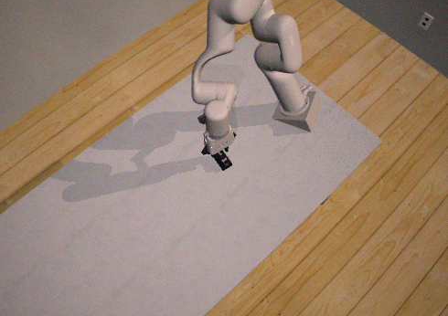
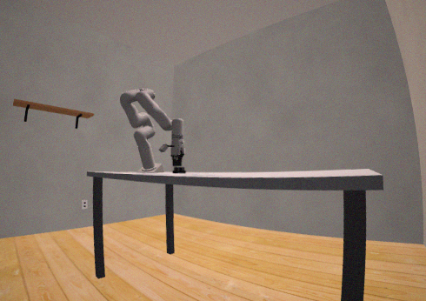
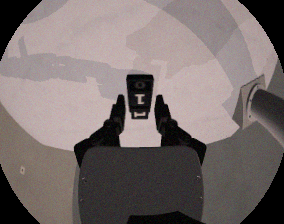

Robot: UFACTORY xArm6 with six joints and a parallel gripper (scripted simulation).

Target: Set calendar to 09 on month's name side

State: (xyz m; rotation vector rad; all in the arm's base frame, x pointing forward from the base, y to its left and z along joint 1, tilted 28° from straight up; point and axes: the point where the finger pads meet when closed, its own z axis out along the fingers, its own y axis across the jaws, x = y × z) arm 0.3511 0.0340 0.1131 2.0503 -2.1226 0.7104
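Right now my hand is 40 mm above the black date cube. Round my hand: black cube: 40 mm below, 30 mm to the left.
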